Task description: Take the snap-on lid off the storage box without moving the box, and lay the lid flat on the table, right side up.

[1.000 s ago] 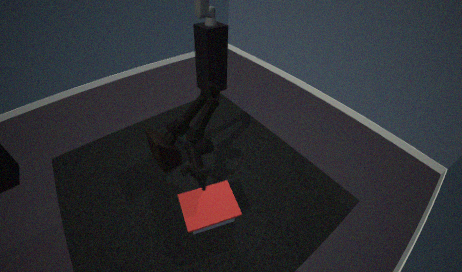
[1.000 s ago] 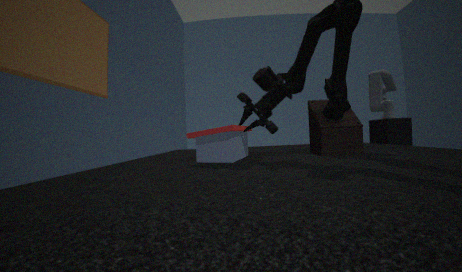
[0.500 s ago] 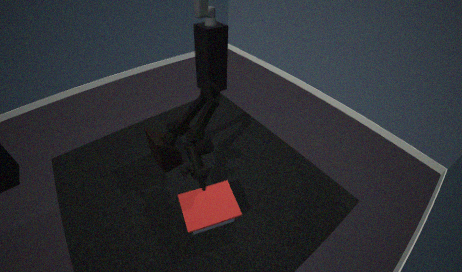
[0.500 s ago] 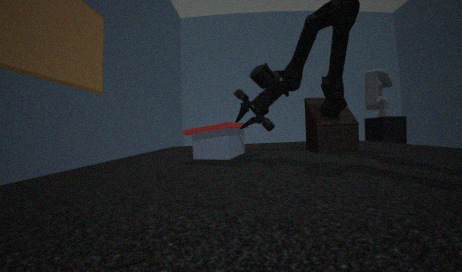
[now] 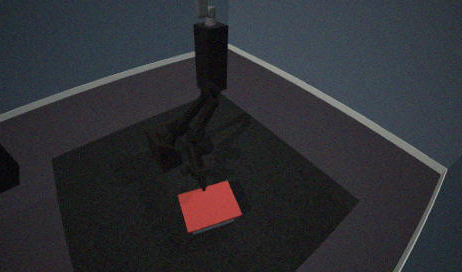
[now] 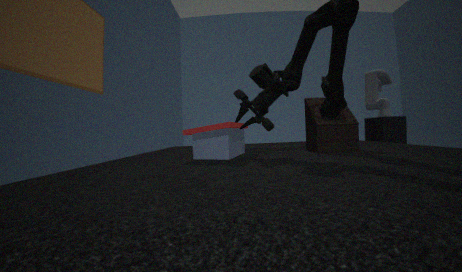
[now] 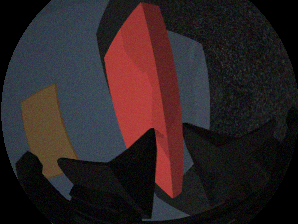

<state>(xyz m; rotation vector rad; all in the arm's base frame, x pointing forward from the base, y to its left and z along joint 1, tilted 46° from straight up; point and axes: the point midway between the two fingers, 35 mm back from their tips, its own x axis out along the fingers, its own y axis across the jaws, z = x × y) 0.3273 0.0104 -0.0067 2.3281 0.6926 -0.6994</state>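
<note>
Right now my gripper tip is 7 cm short of the red lid and 2 cm to the left of it. From my gripper tip the other things lie so: storage box: 7 cm ahead, 6 cm below, 2 cm to the right.
</note>
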